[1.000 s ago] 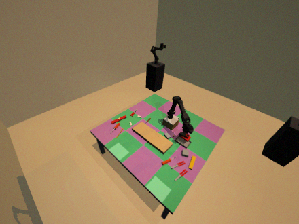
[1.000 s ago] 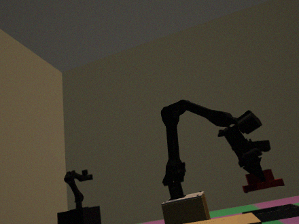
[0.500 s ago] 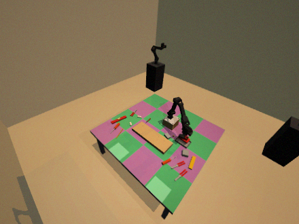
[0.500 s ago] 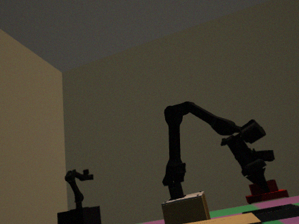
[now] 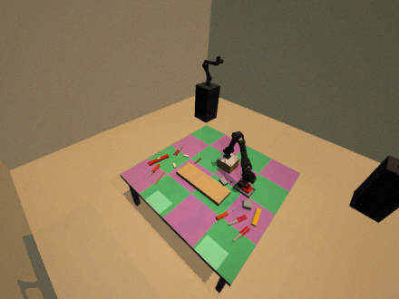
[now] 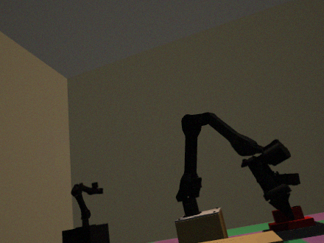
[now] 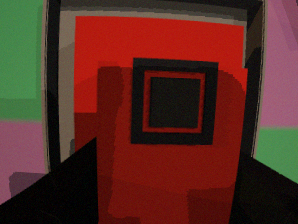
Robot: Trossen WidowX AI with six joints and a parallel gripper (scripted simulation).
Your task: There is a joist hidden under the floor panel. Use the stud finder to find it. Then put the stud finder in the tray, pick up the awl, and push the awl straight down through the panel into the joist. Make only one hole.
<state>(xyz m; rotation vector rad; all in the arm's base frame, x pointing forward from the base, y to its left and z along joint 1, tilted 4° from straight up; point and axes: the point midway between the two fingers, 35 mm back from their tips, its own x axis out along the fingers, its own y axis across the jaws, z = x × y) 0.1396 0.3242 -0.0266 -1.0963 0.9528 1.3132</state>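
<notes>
The stud finder lies 1 cm to the left of my gripper tip and 2 cm above it. Also, from my gripper tip: grey block: 13 cm ahead, 11 cm to the left, 3 cm below; yellow bar: 17 cm ahead, 22 cm to the left, 4 cm below; grey tray: 1 cm to the right, 3 cm below.
</notes>
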